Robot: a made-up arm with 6 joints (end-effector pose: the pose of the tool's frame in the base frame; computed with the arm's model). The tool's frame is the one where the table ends. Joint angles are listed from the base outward.
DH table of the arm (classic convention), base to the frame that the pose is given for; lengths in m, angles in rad. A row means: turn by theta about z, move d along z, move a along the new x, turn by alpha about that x. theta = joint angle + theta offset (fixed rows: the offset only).
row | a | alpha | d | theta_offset
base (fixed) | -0.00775 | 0 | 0 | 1.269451
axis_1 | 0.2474 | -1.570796 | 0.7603 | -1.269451
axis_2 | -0.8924 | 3.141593 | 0 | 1.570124
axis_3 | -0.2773 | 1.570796 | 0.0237 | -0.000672
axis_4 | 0.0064 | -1.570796 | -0.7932 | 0
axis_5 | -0.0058 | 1.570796 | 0.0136 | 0
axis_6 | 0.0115 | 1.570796 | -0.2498 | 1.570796
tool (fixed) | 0 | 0 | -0.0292 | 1.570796
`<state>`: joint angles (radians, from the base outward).
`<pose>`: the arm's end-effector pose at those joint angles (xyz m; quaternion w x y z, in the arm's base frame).
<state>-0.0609 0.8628 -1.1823 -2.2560 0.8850 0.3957</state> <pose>0.6085 -0.2234 0.4591 0.4060 -0.8457 -0.3446 -0.0354</pose>
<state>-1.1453 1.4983 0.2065 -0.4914 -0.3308 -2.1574</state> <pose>0.6492 -1.4482 -0.1115 0.1781 0.6337 -0.2593 0.7068</pose>
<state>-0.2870 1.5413 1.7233 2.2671 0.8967 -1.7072</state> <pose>2.0000 -0.4495 1.1487 0.1355 0.2427 -0.9226 0.2674</pose>
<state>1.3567 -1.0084 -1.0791 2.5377 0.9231 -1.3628</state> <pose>-0.0280 0.4519 1.3122 0.1532 -0.7992 0.3049 -0.4947</pose>
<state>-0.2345 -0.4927 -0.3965 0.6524 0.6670 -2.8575</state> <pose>0.7750 -0.1463 2.0267 0.0576 -0.3093 0.4682 0.8257</pose>
